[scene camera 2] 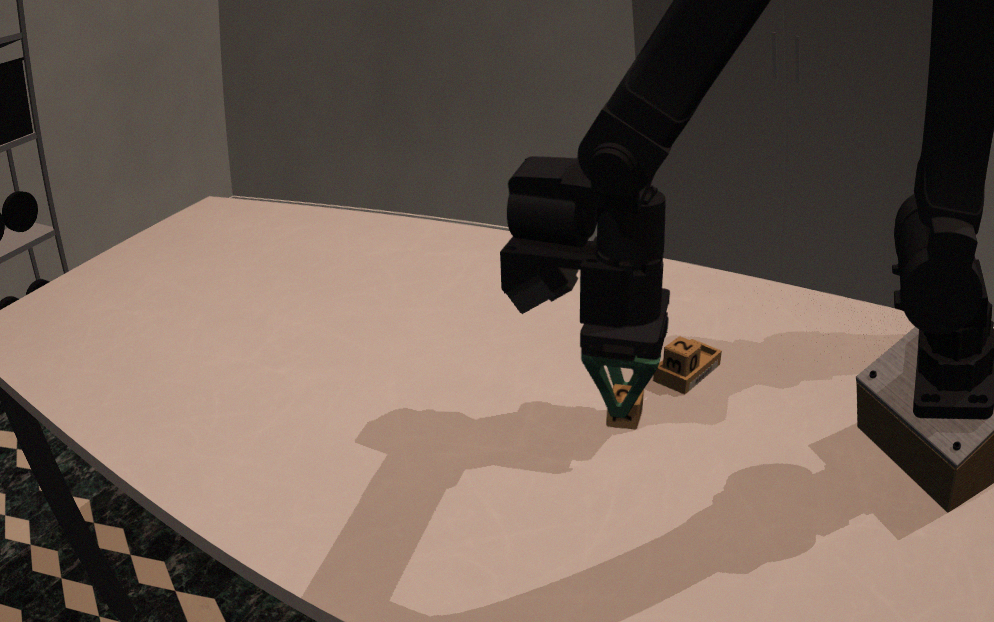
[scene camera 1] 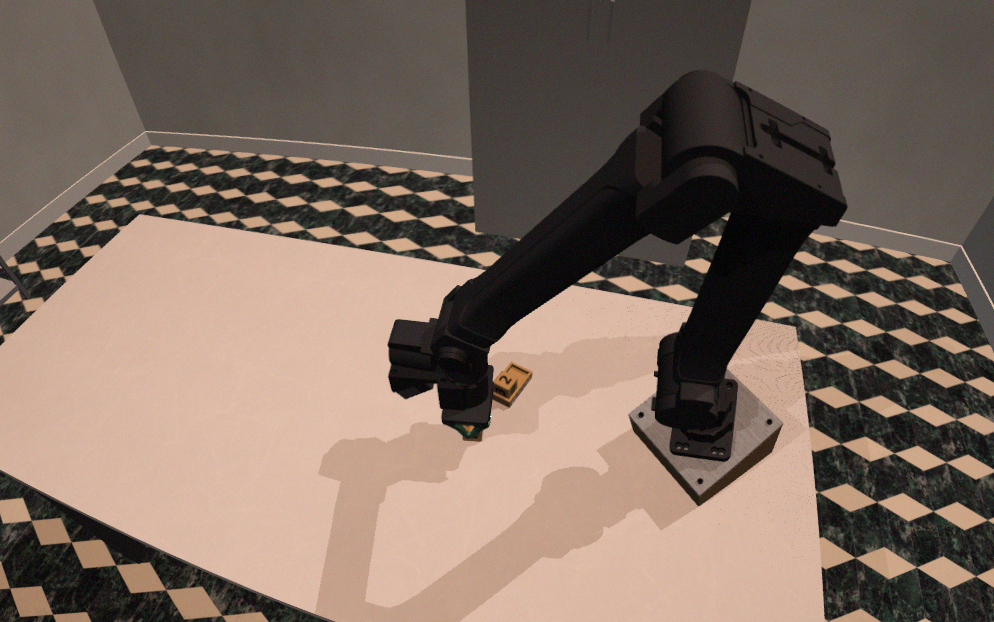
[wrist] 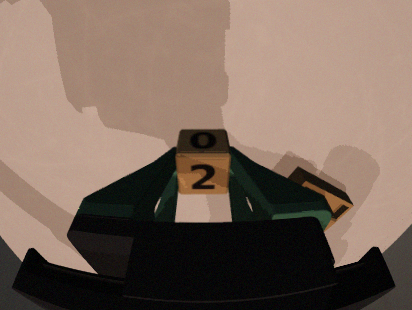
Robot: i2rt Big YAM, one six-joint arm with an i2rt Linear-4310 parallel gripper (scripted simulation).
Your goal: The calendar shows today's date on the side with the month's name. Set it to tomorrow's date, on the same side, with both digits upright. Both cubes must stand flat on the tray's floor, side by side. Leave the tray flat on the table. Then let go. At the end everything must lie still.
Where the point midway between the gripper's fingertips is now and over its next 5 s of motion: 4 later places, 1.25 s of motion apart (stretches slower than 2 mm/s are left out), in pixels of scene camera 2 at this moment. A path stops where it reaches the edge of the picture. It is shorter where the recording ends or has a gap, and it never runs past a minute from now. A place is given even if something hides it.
My gripper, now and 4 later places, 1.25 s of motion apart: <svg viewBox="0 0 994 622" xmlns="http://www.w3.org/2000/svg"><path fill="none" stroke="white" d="M621 407L629 313L630 342L626 403L630 361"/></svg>
